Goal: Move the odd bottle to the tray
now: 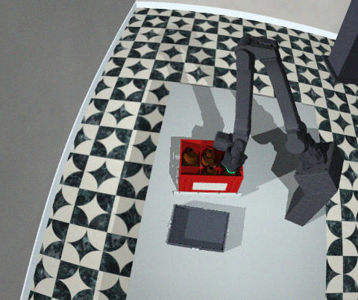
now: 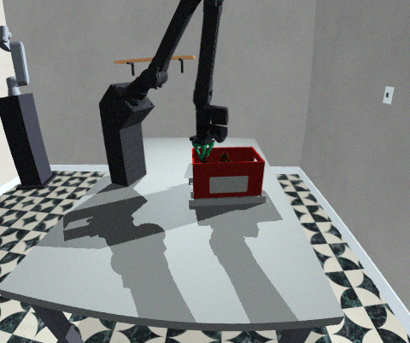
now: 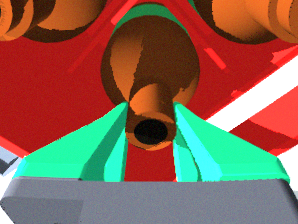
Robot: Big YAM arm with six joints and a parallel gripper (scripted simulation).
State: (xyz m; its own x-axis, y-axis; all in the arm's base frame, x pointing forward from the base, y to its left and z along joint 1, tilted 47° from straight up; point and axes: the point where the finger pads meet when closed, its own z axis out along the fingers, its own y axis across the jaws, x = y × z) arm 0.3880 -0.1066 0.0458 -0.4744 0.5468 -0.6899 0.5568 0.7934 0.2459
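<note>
Now: the crate 90 mm ahead of my hand, 50 mm to the right of it and 70 mm below it. From my hand the other things lie so: dark grey tray: 150 mm ahead, 220 mm to the left, 140 mm below; glass bottle: 90 mm ahead, 90 mm to the right, 60 mm below.
</note>
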